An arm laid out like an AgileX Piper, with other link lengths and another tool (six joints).
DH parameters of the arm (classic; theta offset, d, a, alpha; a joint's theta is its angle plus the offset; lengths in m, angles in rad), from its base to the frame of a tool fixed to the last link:
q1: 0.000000 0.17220 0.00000 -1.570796
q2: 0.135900 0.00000 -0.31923 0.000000
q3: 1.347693 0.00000 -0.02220 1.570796
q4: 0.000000 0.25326 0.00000 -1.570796
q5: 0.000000 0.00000 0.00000 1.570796
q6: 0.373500 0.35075 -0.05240 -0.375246
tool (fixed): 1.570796 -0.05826 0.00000 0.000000
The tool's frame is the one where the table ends.
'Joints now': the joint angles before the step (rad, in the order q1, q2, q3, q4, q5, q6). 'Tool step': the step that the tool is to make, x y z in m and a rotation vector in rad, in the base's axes. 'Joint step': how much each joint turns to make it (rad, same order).
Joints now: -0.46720 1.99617 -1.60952 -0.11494 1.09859 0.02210
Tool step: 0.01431 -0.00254 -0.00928 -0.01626 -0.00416 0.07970
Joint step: 0.00001 0.02653 0.00000 -0.00030 -0.04559 -0.07630
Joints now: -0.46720 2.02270 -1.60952 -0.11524 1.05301 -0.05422
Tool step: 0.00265 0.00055 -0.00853 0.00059 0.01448 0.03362
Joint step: -0.00002 0.01807 -0.00043 0.00001 -0.00784 -0.03356
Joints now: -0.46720 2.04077 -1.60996 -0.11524 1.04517 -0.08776
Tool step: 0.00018 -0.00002 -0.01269 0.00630 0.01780 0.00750
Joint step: 0.00001 0.02563 -0.00001 -0.00173 -0.00757 -0.00619
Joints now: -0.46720 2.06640 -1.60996 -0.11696 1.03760 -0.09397
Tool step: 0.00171 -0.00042 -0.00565 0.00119 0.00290 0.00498
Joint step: -0.00001 0.01239 -0.00001 0.00000 -0.00972 -0.00401
